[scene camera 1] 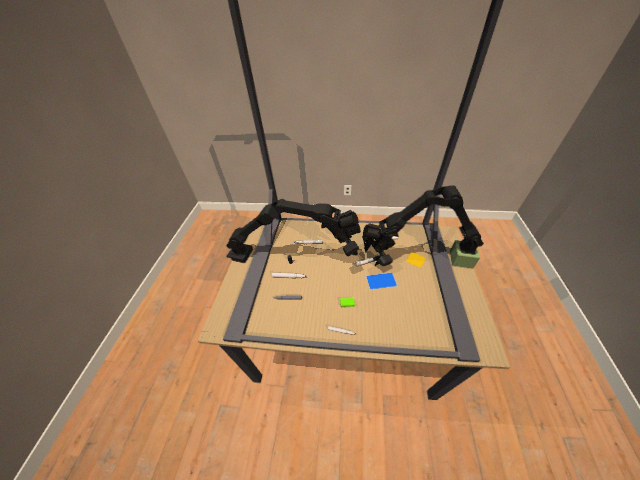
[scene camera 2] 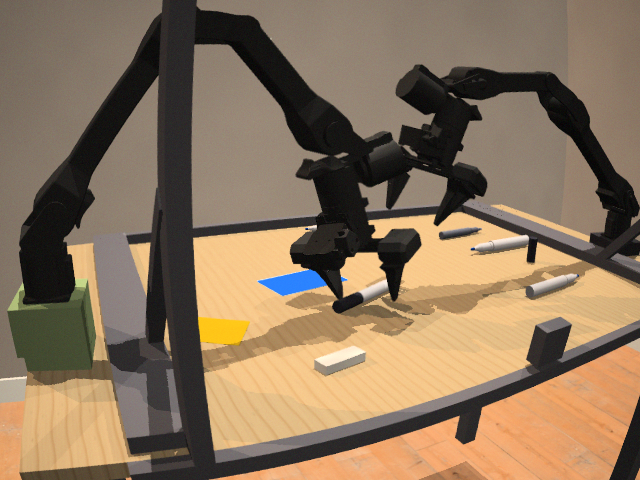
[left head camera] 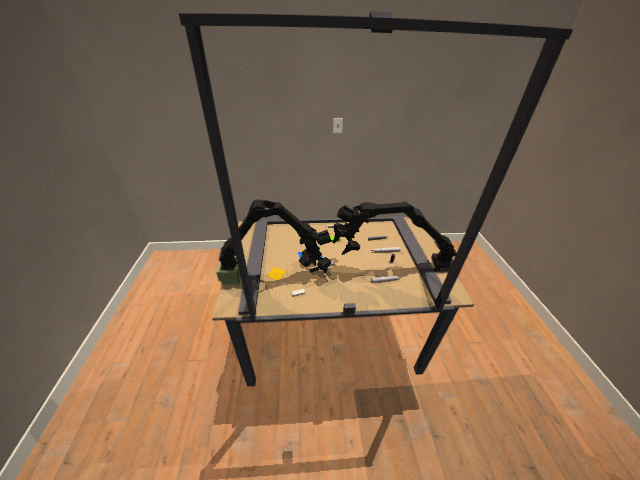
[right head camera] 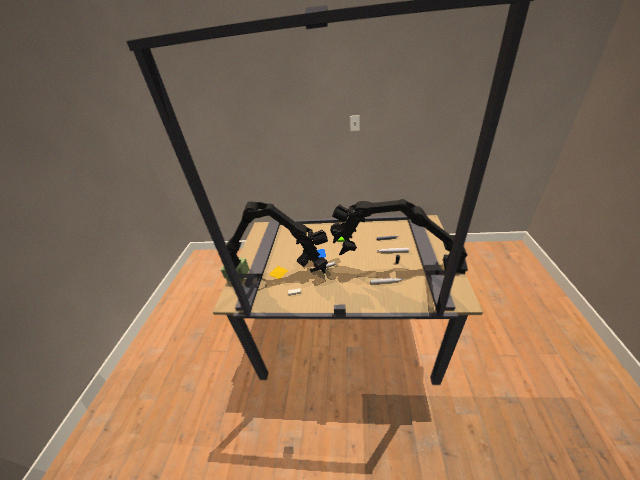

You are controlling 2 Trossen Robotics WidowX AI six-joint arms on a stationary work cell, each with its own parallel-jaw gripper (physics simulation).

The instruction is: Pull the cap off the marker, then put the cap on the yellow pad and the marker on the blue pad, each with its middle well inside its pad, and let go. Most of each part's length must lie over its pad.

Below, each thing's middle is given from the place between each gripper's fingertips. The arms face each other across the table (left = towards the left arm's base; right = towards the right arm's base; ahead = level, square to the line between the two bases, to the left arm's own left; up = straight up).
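Counting from my right hand, I find the blue pad (scene camera 2: 301, 281) 120 mm below it, 100 mm ahead of it and 130 mm to the left of it. From my right hand, too, the white block (scene camera 2: 336, 361) is 110 mm below, 180 mm behind and 210 mm to the left, while the yellow pad (scene camera 2: 219, 331) is 120 mm below, 30 mm behind and 320 mm to the left.
My left hand is 10 mm above the blue pad, 130 mm short of it and 40 mm to the right of it. Counted from my left hand, the yellow pad is 10 mm below and 230 mm to the left, and the white block is 150 mm behind and 120 mm to the left.
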